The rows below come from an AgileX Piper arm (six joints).
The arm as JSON. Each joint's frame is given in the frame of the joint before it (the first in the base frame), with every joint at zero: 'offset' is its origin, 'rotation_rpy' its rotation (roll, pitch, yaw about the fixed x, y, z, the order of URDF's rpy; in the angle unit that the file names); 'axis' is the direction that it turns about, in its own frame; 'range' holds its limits. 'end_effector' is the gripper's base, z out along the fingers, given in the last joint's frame.
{
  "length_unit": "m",
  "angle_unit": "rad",
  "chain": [
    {
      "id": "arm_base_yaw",
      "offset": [
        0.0,
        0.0,
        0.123
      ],
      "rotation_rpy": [
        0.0,
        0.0,
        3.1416
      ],
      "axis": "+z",
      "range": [
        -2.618,
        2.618
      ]
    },
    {
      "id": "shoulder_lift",
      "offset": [
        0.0,
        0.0,
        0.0
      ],
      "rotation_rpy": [
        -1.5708,
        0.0,
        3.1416
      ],
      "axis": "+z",
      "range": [
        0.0,
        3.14
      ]
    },
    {
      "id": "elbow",
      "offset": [
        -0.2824,
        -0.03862,
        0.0
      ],
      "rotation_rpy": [
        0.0,
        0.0,
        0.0
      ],
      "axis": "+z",
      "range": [
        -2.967,
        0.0
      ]
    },
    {
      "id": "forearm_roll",
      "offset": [
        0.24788,
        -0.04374,
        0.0
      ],
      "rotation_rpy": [
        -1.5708,
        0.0,
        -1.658
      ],
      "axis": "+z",
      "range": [
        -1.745,
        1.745
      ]
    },
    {
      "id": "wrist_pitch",
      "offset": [
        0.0,
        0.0,
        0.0
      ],
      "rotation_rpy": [
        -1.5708,
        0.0,
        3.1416
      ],
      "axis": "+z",
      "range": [
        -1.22,
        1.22
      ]
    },
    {
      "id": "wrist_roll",
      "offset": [
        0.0,
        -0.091,
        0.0
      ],
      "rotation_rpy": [
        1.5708,
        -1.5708,
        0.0
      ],
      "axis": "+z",
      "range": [
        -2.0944,
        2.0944
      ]
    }
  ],
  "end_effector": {
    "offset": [
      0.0,
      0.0,
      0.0
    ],
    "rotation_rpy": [
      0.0,
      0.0,
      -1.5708
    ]
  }
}
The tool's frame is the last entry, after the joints.
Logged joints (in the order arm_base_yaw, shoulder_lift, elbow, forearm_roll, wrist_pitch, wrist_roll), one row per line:
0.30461, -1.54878, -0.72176, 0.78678, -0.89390, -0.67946
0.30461, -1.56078, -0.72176, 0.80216, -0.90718, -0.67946
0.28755, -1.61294, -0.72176, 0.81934, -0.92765, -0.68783
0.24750, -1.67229, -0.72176, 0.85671, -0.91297, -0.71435
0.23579, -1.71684, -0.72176, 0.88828, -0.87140, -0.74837
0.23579, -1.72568, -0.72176, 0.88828, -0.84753, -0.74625
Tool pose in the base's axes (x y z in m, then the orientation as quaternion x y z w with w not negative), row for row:
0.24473, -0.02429, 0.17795, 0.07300, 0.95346, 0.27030, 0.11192
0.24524, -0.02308, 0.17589, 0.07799, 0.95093, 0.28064, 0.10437
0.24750, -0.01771, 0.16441, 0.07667, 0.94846, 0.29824, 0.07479
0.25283, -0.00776, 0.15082, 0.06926, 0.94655, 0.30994, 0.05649
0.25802, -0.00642, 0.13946, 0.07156, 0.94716, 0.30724, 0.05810
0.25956, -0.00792, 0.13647, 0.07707, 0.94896, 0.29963, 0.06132
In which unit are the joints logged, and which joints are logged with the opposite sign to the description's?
The joints are logged in radians. Opposite sign: arm_base_yaw, shoulder_lift, wrist_pitch.
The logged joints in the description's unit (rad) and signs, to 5 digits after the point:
-0.30461, 1.54878, -0.72176, 0.78678, 0.89390, -0.67946
-0.30461, 1.56078, -0.72176, 0.80216, 0.90718, -0.67946
-0.28755, 1.61294, -0.72176, 0.81934, 0.92765, -0.68783
-0.24750, 1.67229, -0.72176, 0.85671, 0.91297, -0.71435
-0.23579, 1.71684, -0.72176, 0.88828, 0.87140, -0.74837
-0.23579, 1.72568, -0.72176, 0.88828, 0.84753, -0.74625

